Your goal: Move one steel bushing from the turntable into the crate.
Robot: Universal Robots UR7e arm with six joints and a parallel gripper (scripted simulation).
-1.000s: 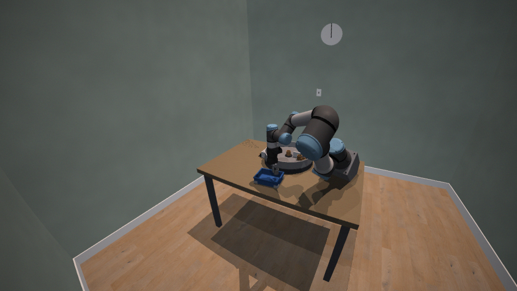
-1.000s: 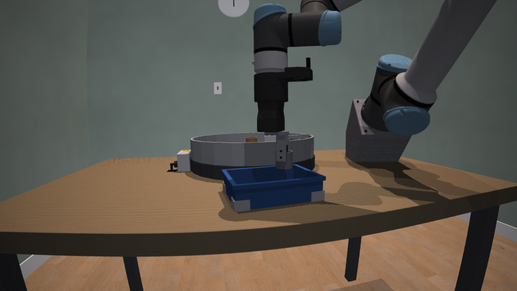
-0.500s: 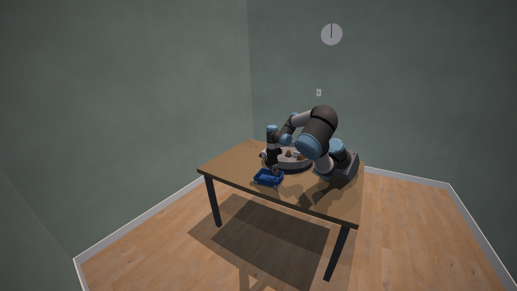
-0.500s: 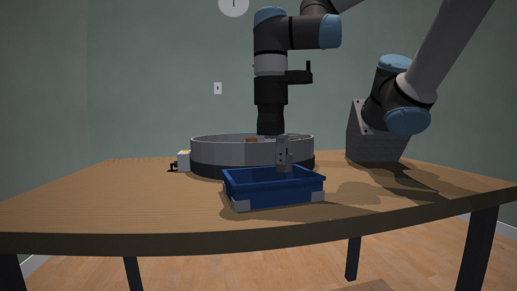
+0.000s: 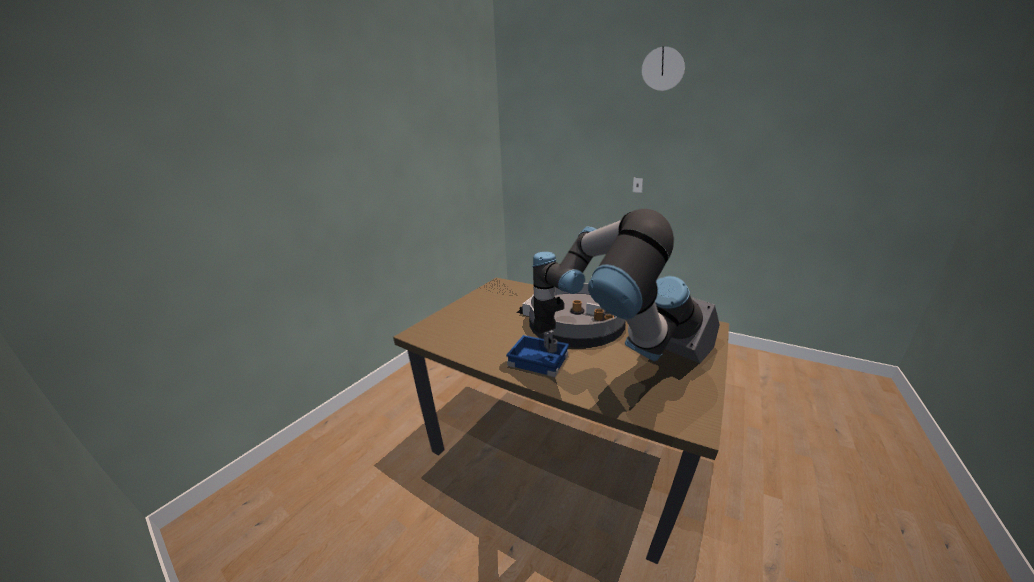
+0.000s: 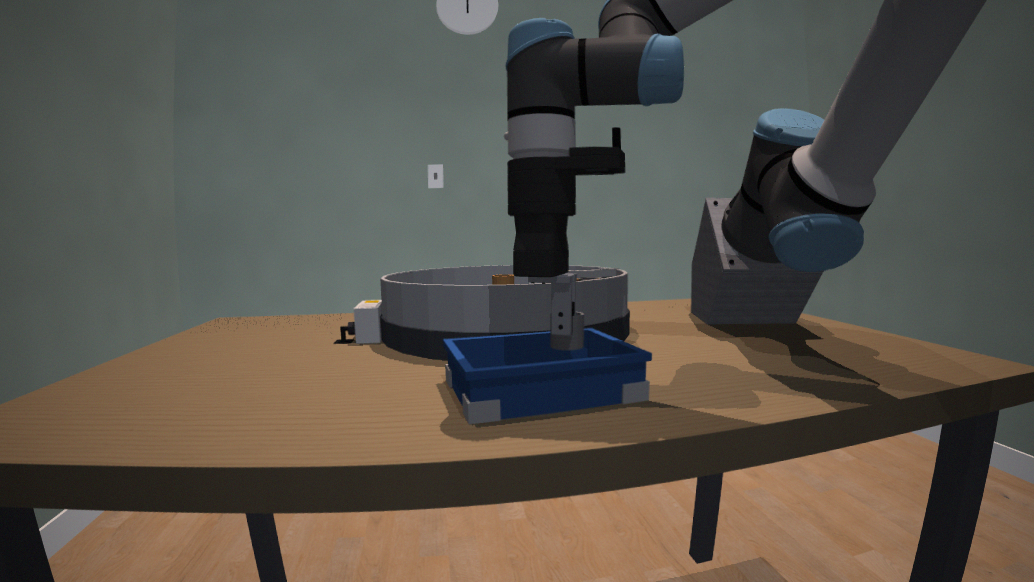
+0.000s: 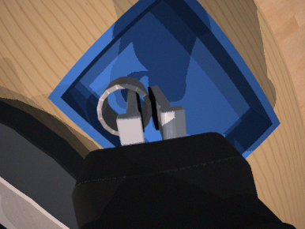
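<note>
The blue crate is 50 mm below my hand, 30 mm ahead of it and 20 mm to the left of it. Round my hand: grey round turntable: 330 mm to the right, 20 mm below, 10 mm ahead.
</note>
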